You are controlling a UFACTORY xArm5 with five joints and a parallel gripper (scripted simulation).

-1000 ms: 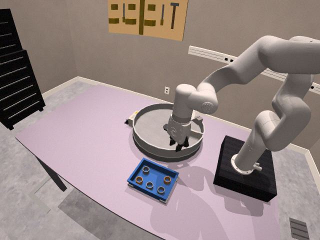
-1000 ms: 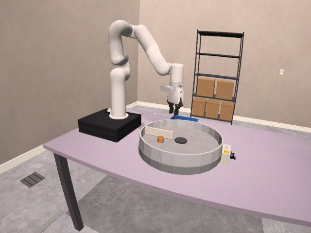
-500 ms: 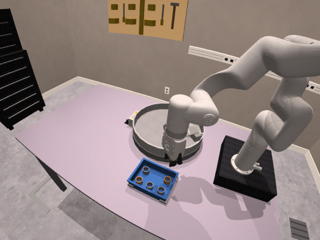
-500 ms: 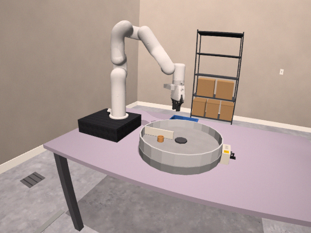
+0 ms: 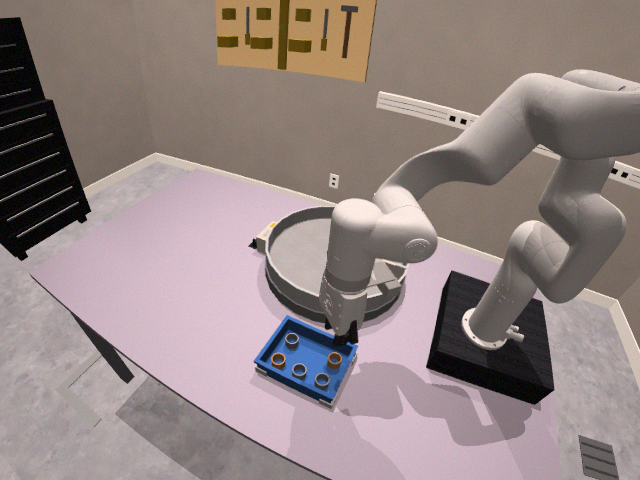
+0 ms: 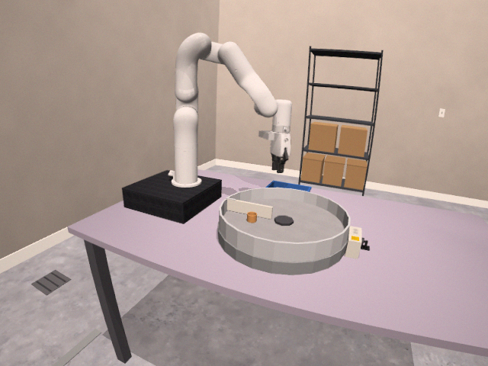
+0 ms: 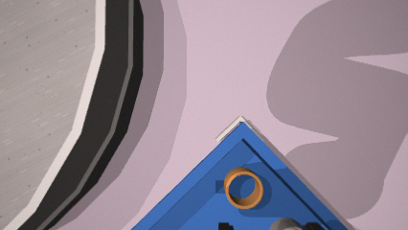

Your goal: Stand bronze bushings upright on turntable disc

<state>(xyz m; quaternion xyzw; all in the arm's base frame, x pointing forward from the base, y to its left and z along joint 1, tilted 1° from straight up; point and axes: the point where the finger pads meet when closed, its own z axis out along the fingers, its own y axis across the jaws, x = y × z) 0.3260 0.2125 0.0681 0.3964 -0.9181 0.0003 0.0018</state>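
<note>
The blue crate is 120 mm below my hand, 50 mm ahead of it and 30 mm to the left of it. Round my hand: turntable disc 310 mm to the right, 120 mm ahead, 90 mm below.
</note>
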